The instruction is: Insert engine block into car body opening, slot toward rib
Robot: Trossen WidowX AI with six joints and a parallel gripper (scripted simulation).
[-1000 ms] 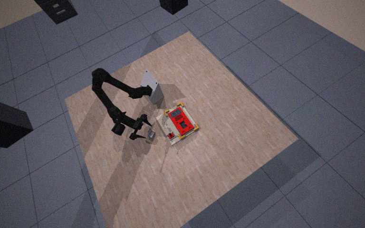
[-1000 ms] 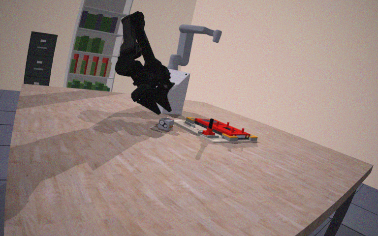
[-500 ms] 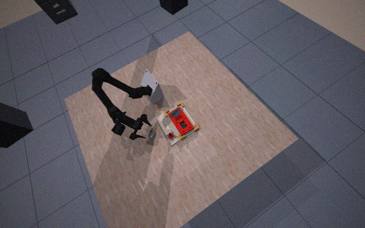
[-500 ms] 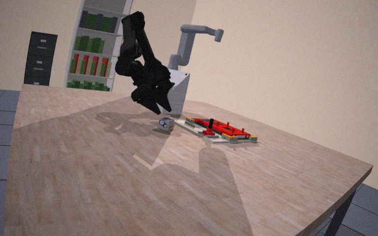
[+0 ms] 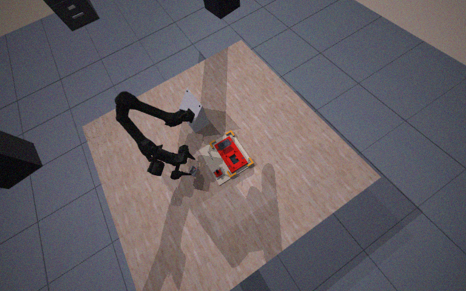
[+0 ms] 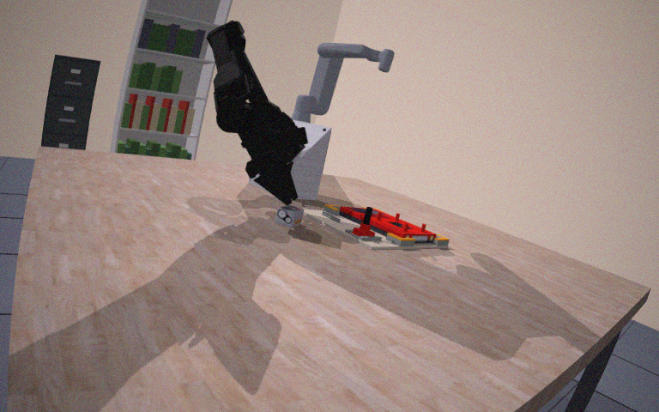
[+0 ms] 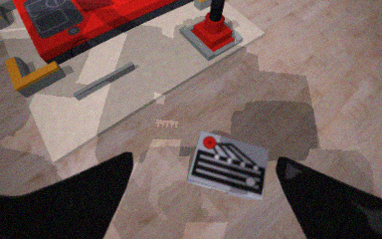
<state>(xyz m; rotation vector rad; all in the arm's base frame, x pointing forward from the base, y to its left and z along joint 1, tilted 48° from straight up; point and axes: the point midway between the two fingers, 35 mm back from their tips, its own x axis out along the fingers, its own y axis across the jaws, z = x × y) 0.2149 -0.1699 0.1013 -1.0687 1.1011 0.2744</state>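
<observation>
The engine block is 30 mm below my gripper tip, 20 mm to the right of it and 10 mm ahead of it.
</observation>
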